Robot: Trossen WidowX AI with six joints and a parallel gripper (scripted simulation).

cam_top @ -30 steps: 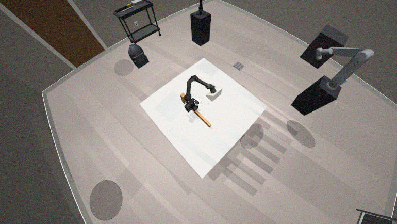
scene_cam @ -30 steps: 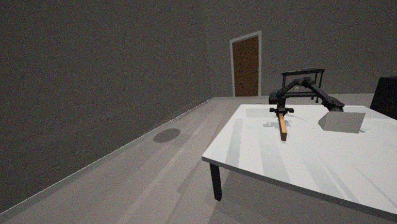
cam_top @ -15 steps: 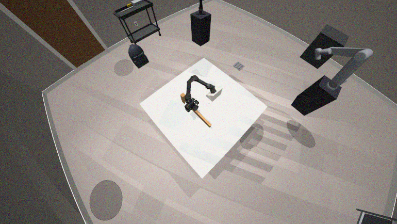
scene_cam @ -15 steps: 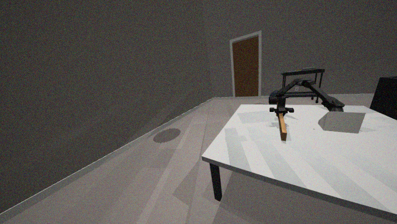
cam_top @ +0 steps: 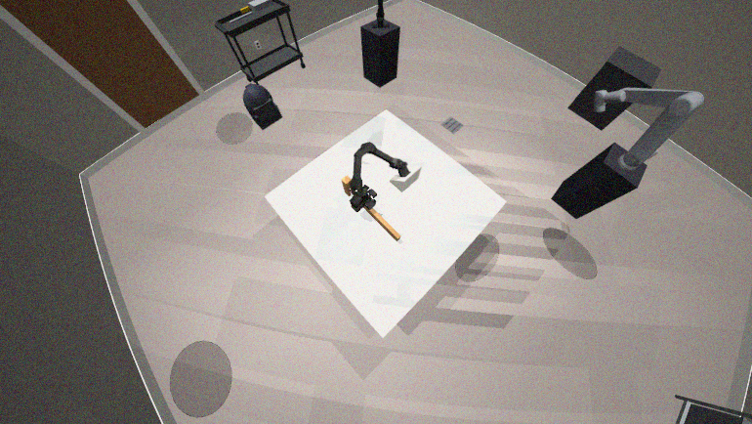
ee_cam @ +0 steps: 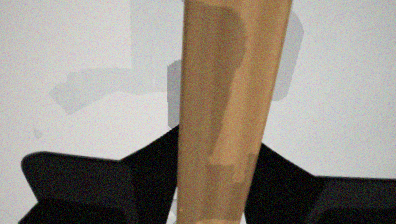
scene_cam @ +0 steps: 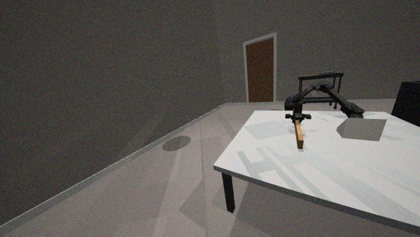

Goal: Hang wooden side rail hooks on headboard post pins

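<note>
The headboard post is 170 mm to the right of my gripper tip and 40 mm above it.
</note>
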